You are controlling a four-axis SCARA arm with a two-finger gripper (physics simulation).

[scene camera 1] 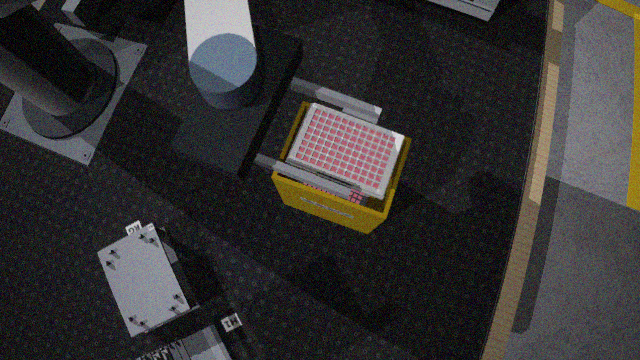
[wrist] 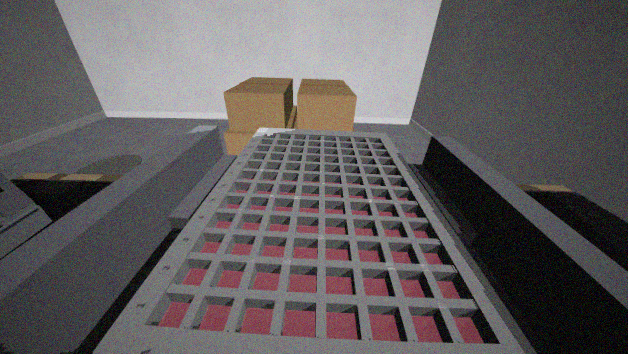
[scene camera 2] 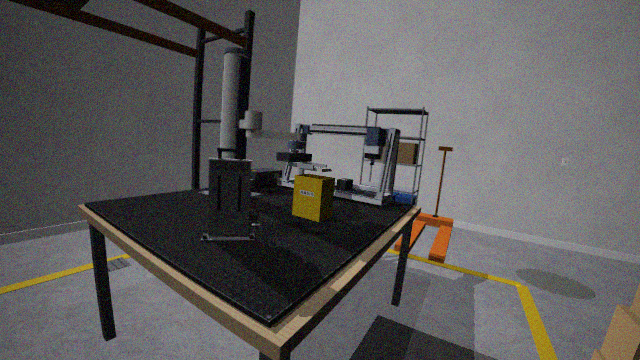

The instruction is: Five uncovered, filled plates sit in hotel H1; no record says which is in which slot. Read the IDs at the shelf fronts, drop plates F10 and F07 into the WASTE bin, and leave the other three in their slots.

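Pixels of known places: gripper, fingertip midpoint: (scene camera 1: 365, 153) (wrist: 322, 150) (scene camera 2: 320, 167); arm's base, origin of the base link: (scene camera 1: 71, 89).
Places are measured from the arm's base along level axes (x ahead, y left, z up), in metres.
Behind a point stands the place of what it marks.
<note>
My gripper (scene camera 1: 370, 156) {x 0.672, y -0.028, z 0.263 m} (scene camera 2: 322, 168) {x 0.672, y -0.028, z 0.263 m} (wrist: 322, 150) {x 0.672, y -0.028, z 0.263 m} is shut on a white-grey, uncovered plate (scene camera 1: 340, 145) {x 0.640, y -0.027, z 0.258 m} (wrist: 305, 227) {x 0.628, y -0.020, z 0.255 m} with pink-red wells. The plate is level between the two fingers, just over the mouth of the yellow WASTE bin (scene camera 1: 330, 205) {x 0.650, y -0.085, z 0.167 m} (scene camera 2: 312, 202) {x 0.681, y -0.086, z 0.099 m}, and lines up roughly with its rim. Part of another pink-filled plate (scene camera 1: 356, 196) {x 0.684, y -0.030, z 0.028 m} shows inside the bin, below the near finger. Hotel H1 shows in part at the bottom of the first scene view, by its H1 tag (scene camera 1: 231, 322) {x 0.548, y -0.318, z 0.013 m}. Its slots and the shelf-front IDs cannot be read. No ID is readable on the held plate.
A grey stand (scene camera 1: 145, 280) {x 0.392, y -0.298, z 0.073 m} with small pegs and an RG tag (scene camera 1: 134, 228) {x 0.306, y -0.226, z 0.013 m} is beside H1. The arm's base plate (scene camera 1: 75, 147) {x 0.097, y -0.122, z 0.012 m} is at the left. A gantry machine (scene camera 2: 389, 165) {x 0.851, y 0.529, z 0.273 m} stands behind the bin. The wooden table edge (scene camera 1: 515, 290) {x 1.037, y -0.100, z 0.000 m} (scene camera 2: 185, 297) {x 0.737, y -0.750, z -0.035 m} borders the dark top.
</note>
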